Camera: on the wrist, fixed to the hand. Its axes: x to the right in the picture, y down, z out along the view.
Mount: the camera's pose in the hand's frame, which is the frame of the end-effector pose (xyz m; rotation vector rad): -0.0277 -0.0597 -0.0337 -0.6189 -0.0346 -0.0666
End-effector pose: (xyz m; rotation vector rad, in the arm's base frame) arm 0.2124 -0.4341 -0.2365 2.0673 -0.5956 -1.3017
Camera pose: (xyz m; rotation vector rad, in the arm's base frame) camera 0.2345 -0.3649 -0.2501 1.5627 -0.1062 -1.3492
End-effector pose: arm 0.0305 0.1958 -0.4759 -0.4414 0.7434 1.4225
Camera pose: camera 0.0829 0.1454 -0.4896 -0.9052 0.2405 1.5793
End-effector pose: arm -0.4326 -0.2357 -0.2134 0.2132 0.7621 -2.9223
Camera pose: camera -0.4104 -0.1653 -0.2095 0.0760 1.6277 -2.5722
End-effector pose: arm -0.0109 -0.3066 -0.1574 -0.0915 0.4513 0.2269
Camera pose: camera -0.0352 -0.3746 -0.1731 -0.7062 0.3301 0.2962
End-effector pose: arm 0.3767 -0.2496 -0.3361 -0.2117 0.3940 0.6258
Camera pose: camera 0.3825 -0.3219 -0.3506 -0.7998 0.1484 0.6716
